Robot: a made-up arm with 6 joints.
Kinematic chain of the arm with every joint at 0, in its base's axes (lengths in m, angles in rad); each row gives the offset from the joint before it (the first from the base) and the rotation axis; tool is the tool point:
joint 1: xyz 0 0 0.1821 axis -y
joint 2: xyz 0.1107 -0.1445 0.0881 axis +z
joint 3: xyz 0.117 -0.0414 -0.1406 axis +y
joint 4: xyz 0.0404 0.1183 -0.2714 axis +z
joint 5: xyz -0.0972 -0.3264 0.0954 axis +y
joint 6: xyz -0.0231 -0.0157 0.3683 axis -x
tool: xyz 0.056 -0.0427 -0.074
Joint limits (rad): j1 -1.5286..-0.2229 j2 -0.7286..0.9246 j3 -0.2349..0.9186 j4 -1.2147..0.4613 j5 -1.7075..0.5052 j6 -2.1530..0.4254
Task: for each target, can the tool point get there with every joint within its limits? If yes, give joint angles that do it. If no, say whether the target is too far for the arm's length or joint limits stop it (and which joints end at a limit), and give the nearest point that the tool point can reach.
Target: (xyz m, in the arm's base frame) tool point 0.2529 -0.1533 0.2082
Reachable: yes | joints -1.3323 0.4675 0.6411 -0.6189 -0.6190 -1.9178
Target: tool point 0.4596 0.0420 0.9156
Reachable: no: joint limits stop it (at a limit: joint 1, joint 3, joint 4, joint 5, joint 6) | nearest point 0.2096 -0.0425 0.5315 | short by 0.466 m
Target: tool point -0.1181 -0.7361 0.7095
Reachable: no: joint limits stop it (at a limit: joint 1, joint 4, joint 5, joint 6) | nearest point -0.0941 -0.4780 0.4299 | short by 0.381 m
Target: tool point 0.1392 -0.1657 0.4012
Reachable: yes | joints -1.3898 0.2807 0.5133 -0.8237 -1.0586 0.0022
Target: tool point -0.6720 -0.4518 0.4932
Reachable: no: joint limits stop it (at a limit: joint 2, joint 3, joint 5, joint 6) | nearest point -0.4028 -0.3121 0.3686 | short by 0.328 m
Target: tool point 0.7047 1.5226 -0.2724
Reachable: no: too far | nearest point 0.1461 0.3595 -0.0360 | short by 1.312 m
